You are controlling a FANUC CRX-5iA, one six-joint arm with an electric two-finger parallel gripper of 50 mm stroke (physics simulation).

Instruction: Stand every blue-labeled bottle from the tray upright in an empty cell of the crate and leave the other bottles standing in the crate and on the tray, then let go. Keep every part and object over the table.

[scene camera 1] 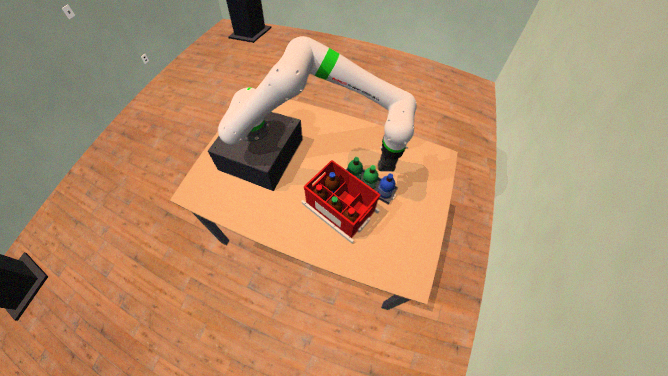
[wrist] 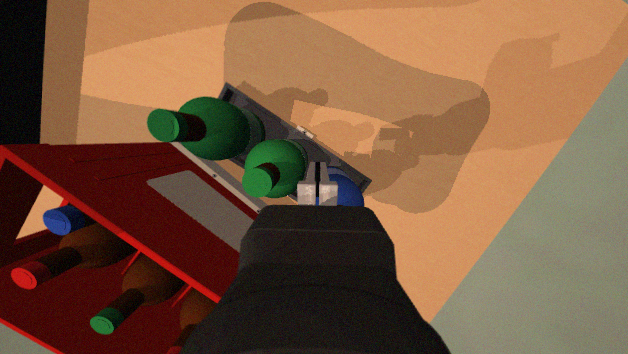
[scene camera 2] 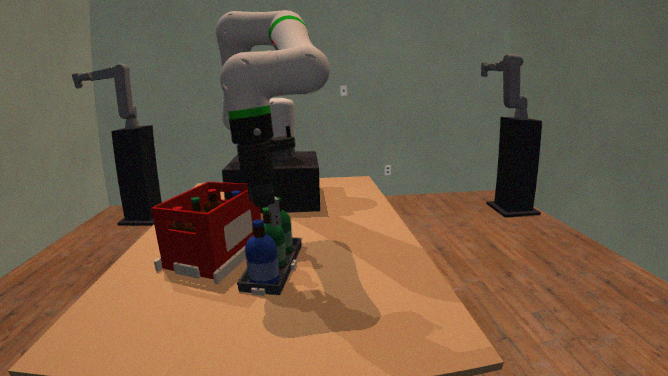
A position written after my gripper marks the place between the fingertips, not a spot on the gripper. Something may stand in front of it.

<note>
In view: my gripper point(wrist: 317, 172), a blue-labeled bottle point(scene camera 2: 261, 252), a green bottle point(wrist: 210, 128) and a green bottle point(wrist: 273, 167).
The blue-labeled bottle is seen too in the wrist view point(wrist: 349, 194).
</note>
